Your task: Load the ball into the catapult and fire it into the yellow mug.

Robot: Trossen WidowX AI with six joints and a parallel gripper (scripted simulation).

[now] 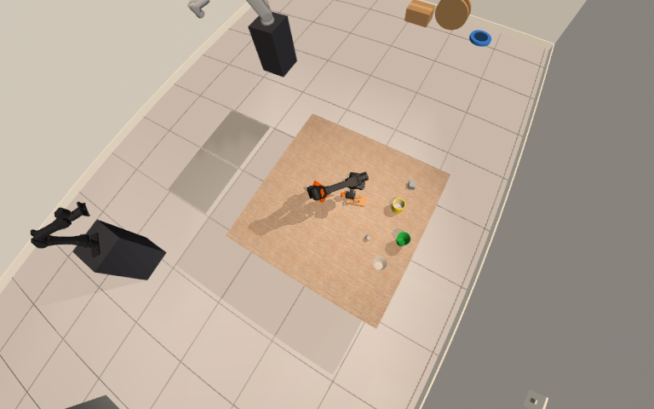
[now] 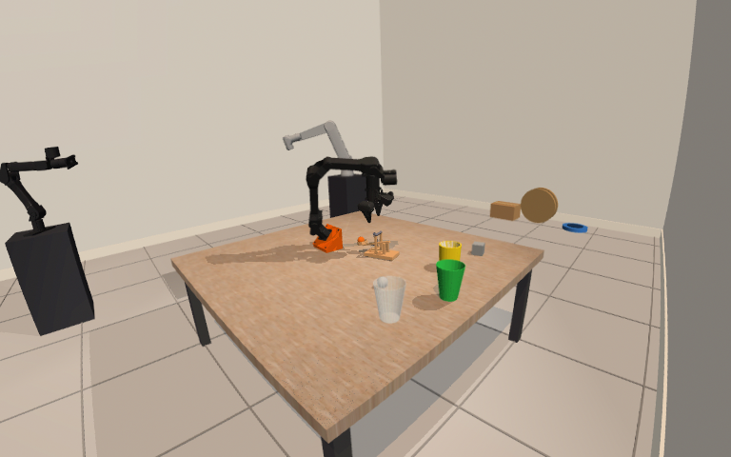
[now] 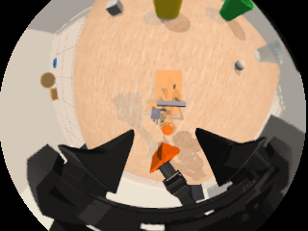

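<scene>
The orange ball lies 6 cm behind my gripper tip, 3 cm to the right of it and 10 cm below it. Also, from my gripper tip: catapult: 1 cm ahead, 11 cm below; grey cube: 37 cm ahead, 30 cm to the left, 14 cm below; yellow mug: 34 cm ahead, 8 cm to the left, 14 cm below.
</scene>
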